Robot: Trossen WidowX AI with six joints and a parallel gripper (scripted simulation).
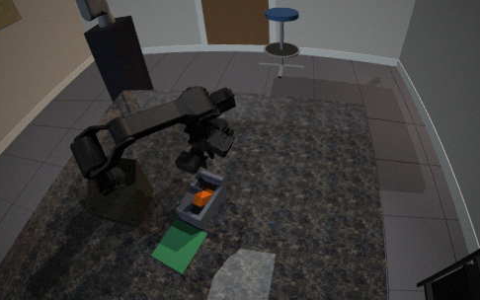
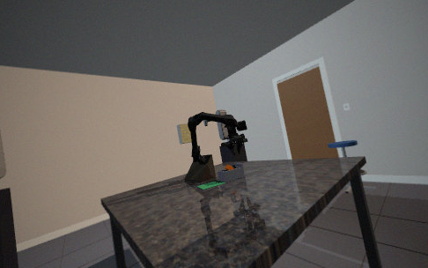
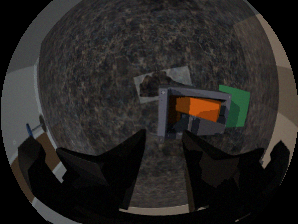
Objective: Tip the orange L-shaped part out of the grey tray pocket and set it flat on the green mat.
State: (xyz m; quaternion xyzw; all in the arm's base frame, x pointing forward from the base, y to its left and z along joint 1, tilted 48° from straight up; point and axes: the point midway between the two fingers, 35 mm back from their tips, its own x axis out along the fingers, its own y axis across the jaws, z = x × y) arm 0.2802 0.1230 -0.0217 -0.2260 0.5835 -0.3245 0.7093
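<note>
Now: the orange L-shaped part 20 mm behind my gripper tip, 40 mm to the right of it and 110 mm below it. Round my gripper tip: green mat: 50 mm behind, 220 mm to the right, 160 mm below.
</note>
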